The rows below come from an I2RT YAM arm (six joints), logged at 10 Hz.
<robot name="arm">
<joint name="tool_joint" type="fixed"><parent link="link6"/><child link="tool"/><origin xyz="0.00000 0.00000 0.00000" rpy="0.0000 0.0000 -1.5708"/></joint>
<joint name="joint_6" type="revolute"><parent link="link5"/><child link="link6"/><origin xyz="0.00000 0.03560 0.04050" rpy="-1.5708 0.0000 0.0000"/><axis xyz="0 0 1"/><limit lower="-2.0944" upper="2.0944"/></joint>
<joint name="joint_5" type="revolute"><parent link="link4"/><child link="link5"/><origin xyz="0.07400 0.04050 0.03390" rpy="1.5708 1.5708 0.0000"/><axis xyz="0 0 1"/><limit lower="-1.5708" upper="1.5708"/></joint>
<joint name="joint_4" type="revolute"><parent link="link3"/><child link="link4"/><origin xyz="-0.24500 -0.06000 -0.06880" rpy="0.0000 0.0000 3.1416"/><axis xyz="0 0 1"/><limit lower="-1.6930" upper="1.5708"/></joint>
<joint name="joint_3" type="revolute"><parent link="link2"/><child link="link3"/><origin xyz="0.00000 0.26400 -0.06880" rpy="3.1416 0.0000 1.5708"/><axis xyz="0 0 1"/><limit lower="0.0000" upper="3.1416"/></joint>
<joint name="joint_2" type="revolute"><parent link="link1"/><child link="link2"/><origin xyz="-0.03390 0.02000 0.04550" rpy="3.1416 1.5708 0.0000"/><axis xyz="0 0 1"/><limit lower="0.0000" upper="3.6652"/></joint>
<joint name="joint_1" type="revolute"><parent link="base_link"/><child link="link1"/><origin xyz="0.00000 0.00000 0.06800" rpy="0.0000 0.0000 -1.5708"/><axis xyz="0 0 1"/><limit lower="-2.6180" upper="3.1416"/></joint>
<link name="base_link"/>
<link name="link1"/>
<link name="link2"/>
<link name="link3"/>
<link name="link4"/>
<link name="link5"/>
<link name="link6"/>
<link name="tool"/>
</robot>
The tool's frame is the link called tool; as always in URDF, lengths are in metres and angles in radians.
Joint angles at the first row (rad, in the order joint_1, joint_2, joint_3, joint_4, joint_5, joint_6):
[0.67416 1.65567 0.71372 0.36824 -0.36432 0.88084]
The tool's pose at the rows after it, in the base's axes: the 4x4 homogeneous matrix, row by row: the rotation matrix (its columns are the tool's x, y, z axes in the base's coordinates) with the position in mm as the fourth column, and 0 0 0 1 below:
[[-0.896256 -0.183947 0.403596 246.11], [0.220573 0.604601 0.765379 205.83], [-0.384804 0.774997 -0.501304 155.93], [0 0 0 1]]
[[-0.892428 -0.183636 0.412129 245.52], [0.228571 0.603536 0.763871 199.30], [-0.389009 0.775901 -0.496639 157.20], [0 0 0 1]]
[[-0.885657 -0.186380 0.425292 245.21], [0.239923 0.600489 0.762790 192.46], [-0.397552 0.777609 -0.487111 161.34], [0 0 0 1]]
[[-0.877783 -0.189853 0.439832 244.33], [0.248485 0.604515 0.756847 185.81], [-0.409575 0.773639 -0.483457 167.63], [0 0 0 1]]
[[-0.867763 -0.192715 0.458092 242.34], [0.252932 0.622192 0.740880 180.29], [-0.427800 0.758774 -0.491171 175.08], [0 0 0 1]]
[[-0.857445 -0.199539 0.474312 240.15], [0.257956 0.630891 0.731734 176.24], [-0.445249 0.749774 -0.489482 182.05], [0 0 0 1]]
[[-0.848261 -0.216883 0.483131 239.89], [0.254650 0.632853 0.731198 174.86], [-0.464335 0.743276 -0.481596 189.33], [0 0 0 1]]
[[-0.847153 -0.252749 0.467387 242.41], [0.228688 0.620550 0.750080 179.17], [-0.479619 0.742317 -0.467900 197.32], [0 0 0 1]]
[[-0.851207 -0.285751 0.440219 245.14], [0.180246 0.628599 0.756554 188.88], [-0.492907 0.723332 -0.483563 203.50], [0 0 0 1]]
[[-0.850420 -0.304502 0.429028 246.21], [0.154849 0.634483 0.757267 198.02], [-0.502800 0.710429 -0.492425 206.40], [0 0 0 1]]
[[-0.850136 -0.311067 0.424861 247.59], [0.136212 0.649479 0.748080 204.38], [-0.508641 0.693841 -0.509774 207.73], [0 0 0 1]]
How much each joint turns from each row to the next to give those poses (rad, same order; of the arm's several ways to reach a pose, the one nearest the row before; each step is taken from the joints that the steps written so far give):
[-0.01759 -0.01680 -0.01945 0.00911 -0.00383 0.00370]
[-0.01593 -0.01990 -0.01715 0.00154 -0.00663 -0.00552]
[-0.01760 -0.02827 -0.01343 -0.00415 -0.00564 -0.00577]
[-0.01585 -0.03671 -0.00711 -0.02480 0.00075 -0.01156]
[-0.00936 -0.04185 0.00002 -0.04747 0.01724 -0.01975]
[-0.00566 -0.03634 -0.00120 -0.03007 0.01297 -0.01304]
[-0.00302 -0.02305 0.00971 -0.02227 0.00311 -0.01615]
[0.00482 0.00070 0.03155 -0.01871 -0.02195 -0.02135]
[0.02061 0.01949 0.05334 -0.05445 -0.00456 -0.03658]
[0.02297 0.01962 0.03428 -0.02297 0.01194 -0.01514]
[0.01525 0.01739 0.02949 -0.02979 0.01805 -0.01461]

